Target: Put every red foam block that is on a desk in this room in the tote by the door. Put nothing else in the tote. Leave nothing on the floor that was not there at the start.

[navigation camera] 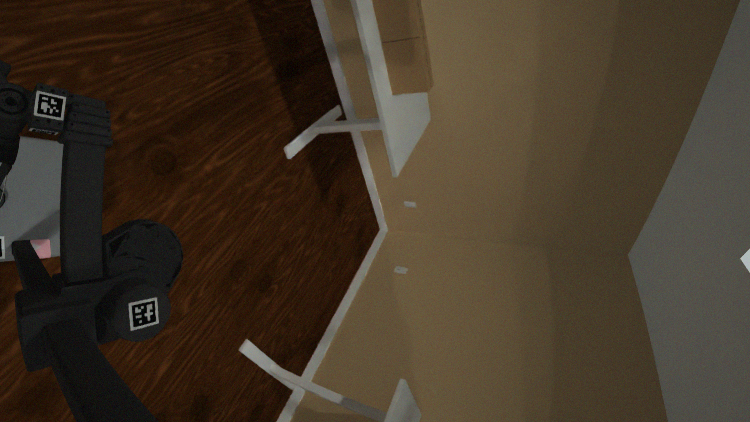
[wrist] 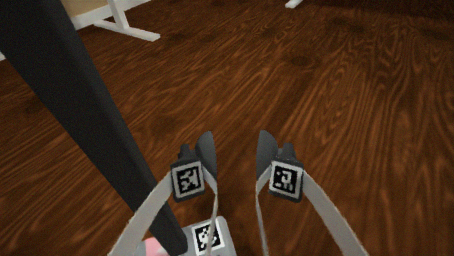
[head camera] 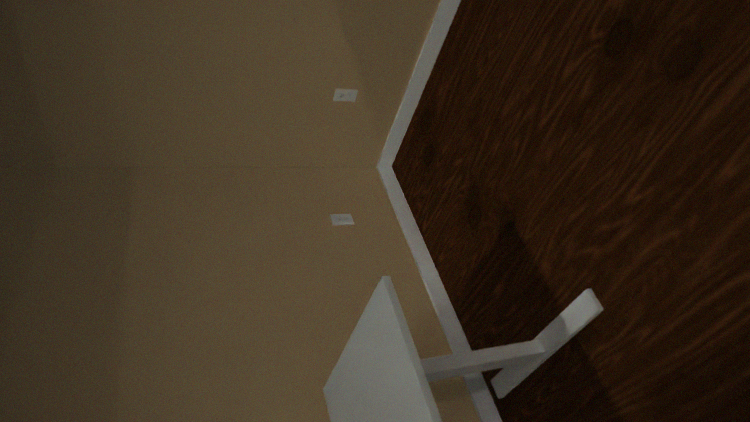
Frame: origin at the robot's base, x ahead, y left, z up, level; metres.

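Where they show: gripper, between the fingertips: point(wrist: 236, 148).
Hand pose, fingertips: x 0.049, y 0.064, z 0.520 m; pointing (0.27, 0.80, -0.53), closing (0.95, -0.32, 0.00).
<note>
Each offset is from my fingertips to the top centre of the thing. "pt": to the spot under its first point. Level surfaces: height alone.
My gripper point(wrist: 236, 148) is open in the wrist view, with bare floor showing between the two fingertips. In the head view a white desk @(0.200 m up) point(head camera: 377, 356) stands at the bottom, its visible top bare. In the navigation view one white desk point(navigation camera: 410, 123) stands against the wall at the top, and the corner of another desk point(navigation camera: 402, 404) shows at the bottom edge. No red foam block shows on the visible parts of these desks. The tote and the door do not show in any view.
Brown boxes @(1.231 m back, 0.776 m right, 0.380 m up) point(navigation camera: 406, 60) stand on the upper desk in the navigation view. My dark arm parts point(navigation camera: 82, 199) and grey base point(navigation camera: 36, 188) with a pink patch are at the left. A dark mast point(wrist: 75, 95) crosses the wrist view. White desk feet @(pt 0.242 m back, 1.698 m left, 0.495 m down) point(wrist: 132, 32) stand on the wooden floor @(0.520 m down) point(wrist: 345, 125).
</note>
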